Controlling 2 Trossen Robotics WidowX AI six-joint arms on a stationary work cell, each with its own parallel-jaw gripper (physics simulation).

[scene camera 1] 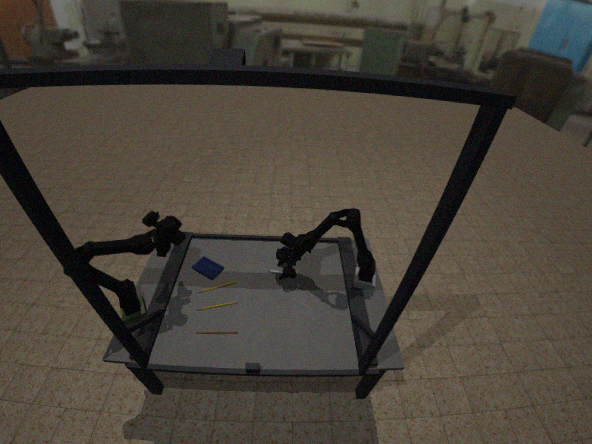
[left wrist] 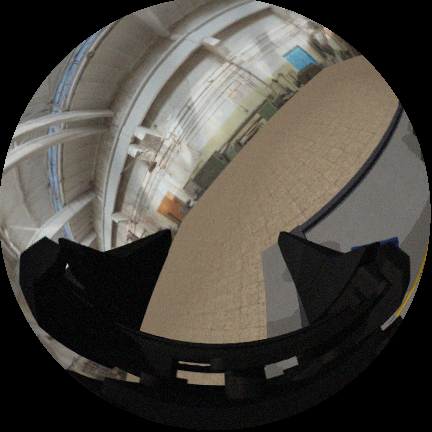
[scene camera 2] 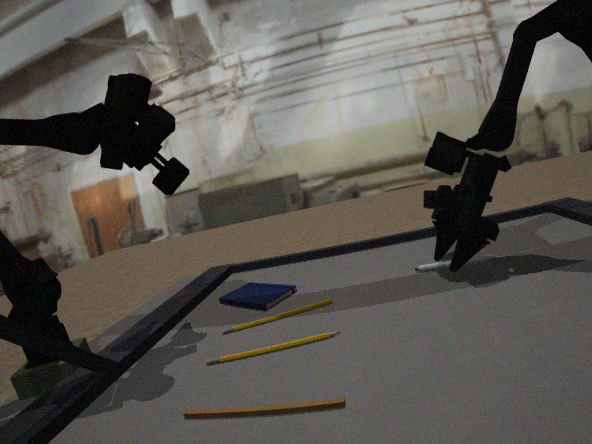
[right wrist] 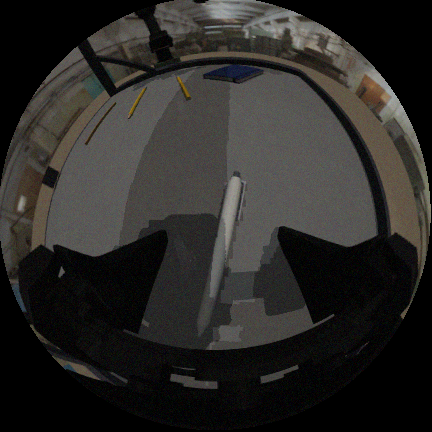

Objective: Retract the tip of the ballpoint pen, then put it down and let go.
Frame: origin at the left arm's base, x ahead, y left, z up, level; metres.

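Seen in the pictures: left gripper, fingertip midpoint: (left wrist: pixel 226 236) (scene camera 2: pixel 156 158); right gripper, fingertip midpoint: (scene camera 1: pixel 278 272) (scene camera 2: pixel 443 265) (right wrist: pixel 223 234); left arm's base at its link origin: (scene camera 1: pixel 132 307) (right wrist: pixel 165 59); right arm's base at its link origin: (scene camera 1: pixel 365 276).
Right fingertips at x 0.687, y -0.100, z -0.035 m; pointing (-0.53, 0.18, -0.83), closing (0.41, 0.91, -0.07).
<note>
Offsets run from my right fingertips to a thing's middle.
A white ballpoint pen {dx +0.017, dy -0.011, dz +0.000 m} (scene camera 1: pixel 274 271) (scene camera 2: pixel 431 267) (right wrist: pixel 228 215) lies on the grey table. In the right wrist view its dark button end points away from the gripper, its clip is on the right side, and its pointed end is in shadow near the gripper's base; whether the tip sticks out is too dim to tell. My right gripper (scene camera 1: pixel 286 274) (scene camera 2: pixel 445 264) (right wrist: pixel 223 234) is open and low over the pen, with one finger on each side and nothing held. My left gripper (scene camera 1: pixel 170 245) (left wrist: pixel 226 236) is open and empty, raised above the table's left edge, far from the pen.
A blue notebook {dx -0.306, dy +0.197, dz +0.001 m} (scene camera 1: pixel 208 268) (scene camera 2: pixel 257 295) (right wrist: pixel 233 73) lies at the table's back left. Two yellow pencils {dx -0.303, dy +0.060, dz -0.001 m} (scene camera 1: pixel 218 287) {dx -0.341, dy -0.040, dz -0.001 m} (scene camera 1: pixel 217 306) and a brown stick {dx -0.391, dy -0.162, dz -0.001 m} (scene camera 1: pixel 216 332) (scene camera 2: pixel 265 409) lie in front of it. A dark frame post (scene camera 1: pixel 440 220) rises at the right.
</note>
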